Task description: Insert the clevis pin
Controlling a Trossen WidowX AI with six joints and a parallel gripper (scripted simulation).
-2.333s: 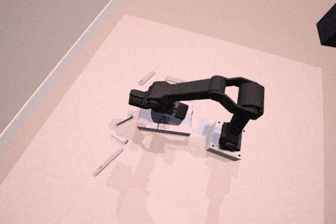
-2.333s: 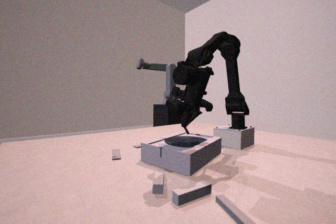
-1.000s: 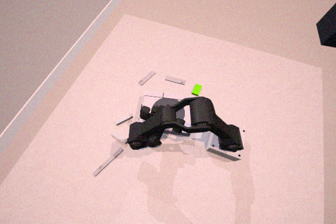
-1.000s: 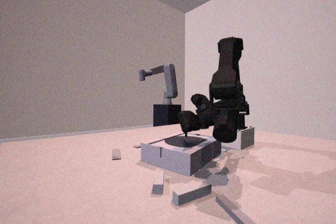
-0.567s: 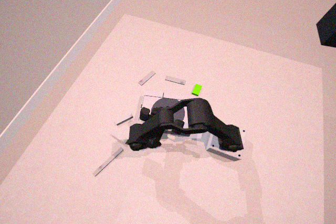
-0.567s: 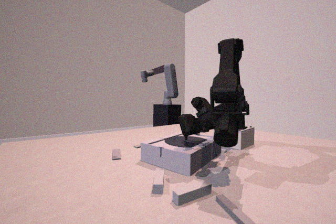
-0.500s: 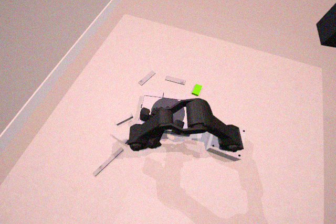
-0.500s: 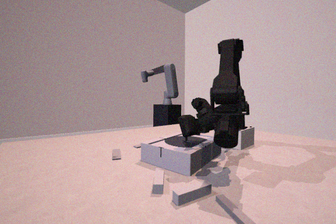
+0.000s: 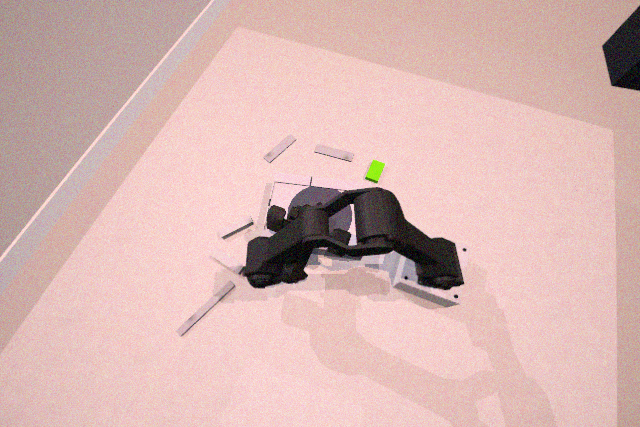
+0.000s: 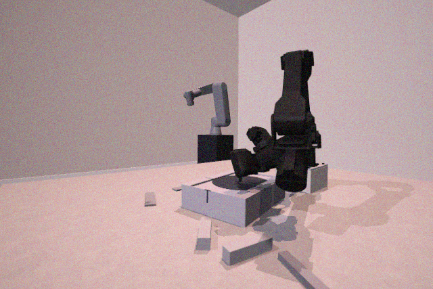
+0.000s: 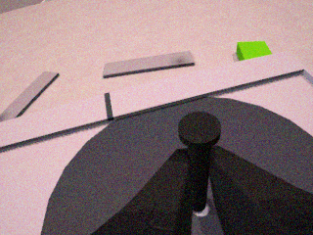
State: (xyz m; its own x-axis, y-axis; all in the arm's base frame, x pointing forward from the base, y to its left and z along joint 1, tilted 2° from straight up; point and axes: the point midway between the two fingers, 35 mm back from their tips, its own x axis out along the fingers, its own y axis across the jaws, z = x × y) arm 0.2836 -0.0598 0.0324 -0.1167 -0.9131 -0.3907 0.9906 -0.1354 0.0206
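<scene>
My gripper tip is 1 cm above the steel pin. The rest, counted from my gripper tip: green block 12 cm behind, 17 cm to the right, 8 cm below; rimmed tray 1 cm ahead, 5 cm below; dark disc 1 cm to the left, 3 cm below.
</scene>
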